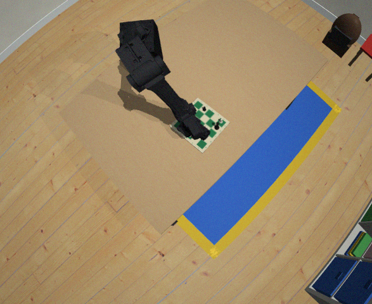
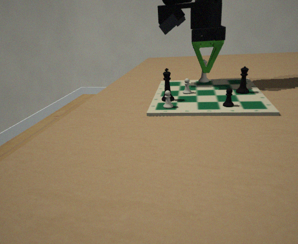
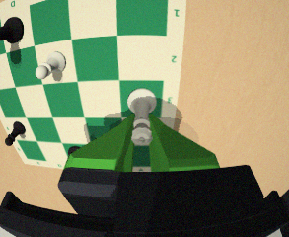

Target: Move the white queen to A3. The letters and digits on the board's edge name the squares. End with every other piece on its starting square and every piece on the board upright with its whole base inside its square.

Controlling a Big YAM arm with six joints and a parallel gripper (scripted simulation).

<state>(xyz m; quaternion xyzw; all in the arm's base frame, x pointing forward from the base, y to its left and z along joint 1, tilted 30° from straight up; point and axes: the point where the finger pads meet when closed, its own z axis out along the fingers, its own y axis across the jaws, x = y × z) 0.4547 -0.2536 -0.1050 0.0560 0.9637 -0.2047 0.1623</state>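
Now: the white queen right at my hand. Round my hand: black queen (50 mm behind, 90 mm to the left, 10 mm below); then black king (100 mm ahead, 100 mm to the left); then green-and-cream chessboard (20 mm ahead, 70 mm to the left, 40 mm below).
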